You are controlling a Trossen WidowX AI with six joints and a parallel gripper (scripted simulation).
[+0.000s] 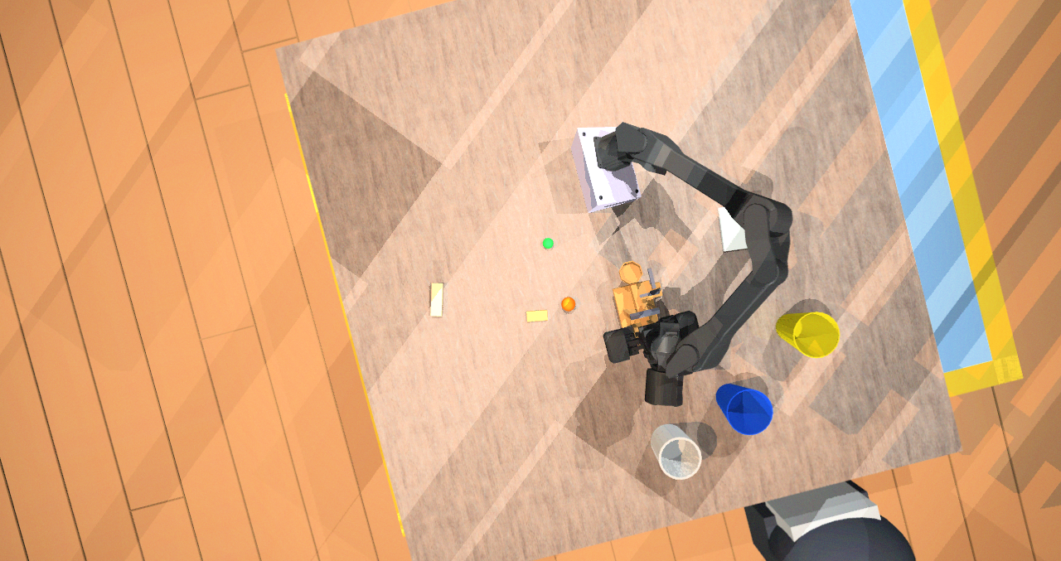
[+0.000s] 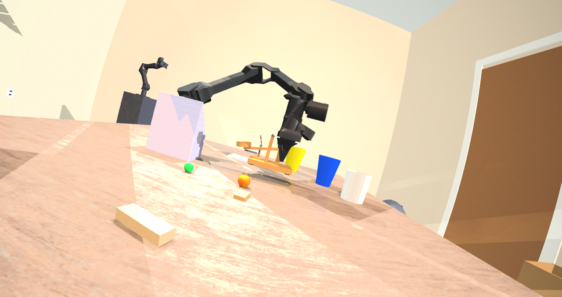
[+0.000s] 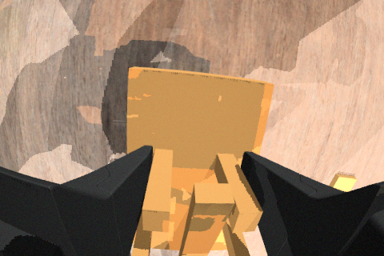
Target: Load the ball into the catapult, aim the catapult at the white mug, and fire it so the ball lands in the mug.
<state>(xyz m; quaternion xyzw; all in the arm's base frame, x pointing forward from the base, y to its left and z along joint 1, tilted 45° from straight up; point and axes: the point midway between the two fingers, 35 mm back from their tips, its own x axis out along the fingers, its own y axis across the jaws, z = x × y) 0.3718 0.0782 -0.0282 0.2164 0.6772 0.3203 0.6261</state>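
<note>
Right now the orange ball is 7 cm behind my gripper tip, 15 cm to the right of it and 6 cm below it. The rest, counted from my gripper tip: small wooden block 6 cm behind, 22 cm to the right, 7 cm below; then catapult 7 cm behind, 1 cm to the left, 2 cm above; then blue cup 19 cm ahead, 19 cm to the left, 4 cm below.
</note>
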